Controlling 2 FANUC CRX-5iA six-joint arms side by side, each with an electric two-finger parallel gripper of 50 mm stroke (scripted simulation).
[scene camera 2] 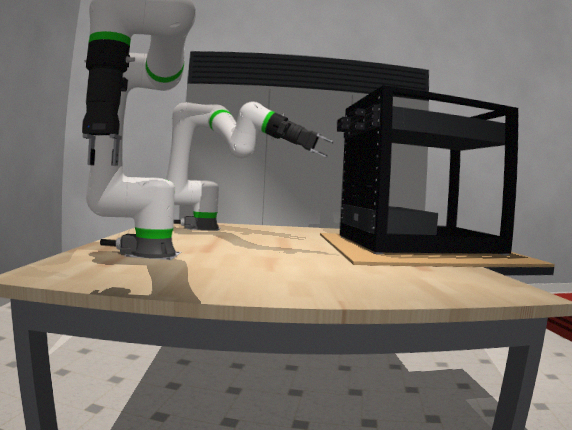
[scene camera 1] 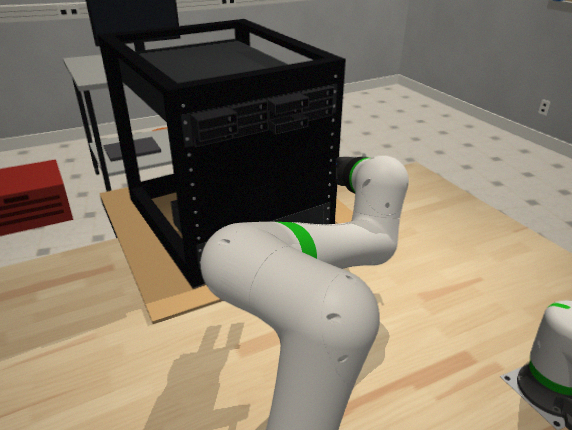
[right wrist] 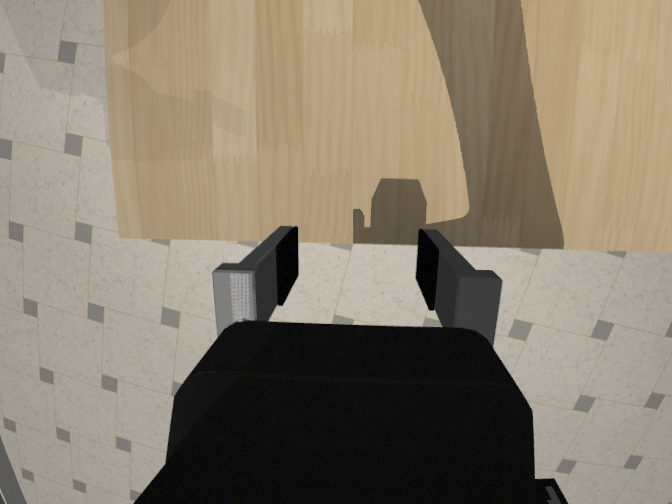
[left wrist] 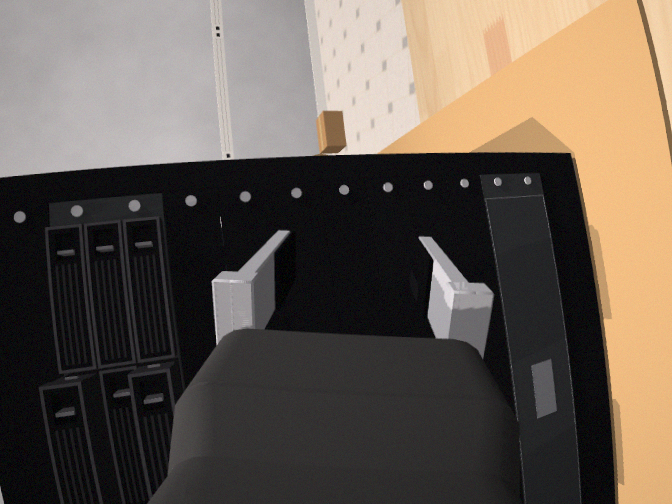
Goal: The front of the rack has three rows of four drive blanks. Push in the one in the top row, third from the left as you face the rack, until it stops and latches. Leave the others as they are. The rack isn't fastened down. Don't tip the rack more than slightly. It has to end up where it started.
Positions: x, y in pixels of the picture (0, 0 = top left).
The right gripper shows in scene camera 2 and in the right wrist view; in scene camera 1 it is out of frame, in the left wrist view it is out of frame. A black rack shows in scene camera 2 (367, 215), in scene camera 1 and in the left wrist view; in the right wrist view it is out of frame. The same spot on the black rack: (left wrist: 513, 220) is (scene camera 1: 317, 214). One and the same spot on the right gripper: (scene camera 2: 91, 149) is (right wrist: 283, 303).
